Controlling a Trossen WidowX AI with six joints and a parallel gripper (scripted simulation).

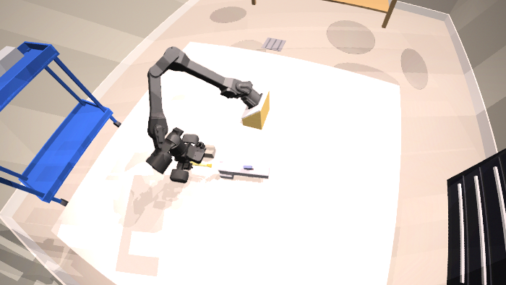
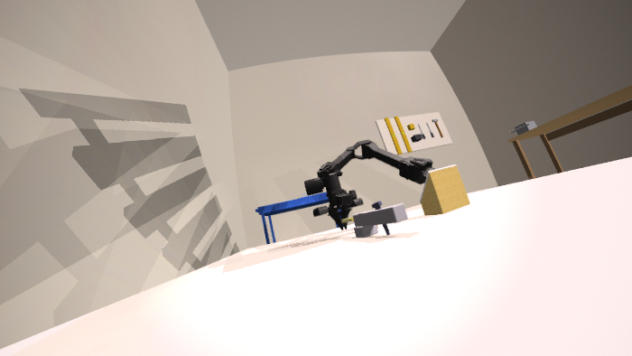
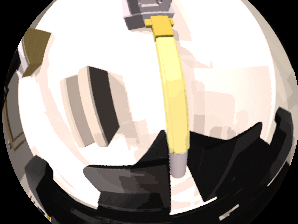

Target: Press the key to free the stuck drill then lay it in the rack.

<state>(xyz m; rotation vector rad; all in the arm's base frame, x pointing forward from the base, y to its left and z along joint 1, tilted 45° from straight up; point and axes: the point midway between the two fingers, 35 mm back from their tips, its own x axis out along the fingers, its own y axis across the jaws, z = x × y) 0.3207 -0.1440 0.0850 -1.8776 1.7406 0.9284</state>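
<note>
Right now my gripper tip is 10 mm past the yellow drill, 40 mm to the right of it and 30 mm below it. Round my gripper tip: tan rack 80 mm behind, 30 mm to the left; then pin 40 mm behind, 230 mm to the left, 30 mm above; then grey block 40 mm behind, 200 mm to the left, 20 mm above.
</note>
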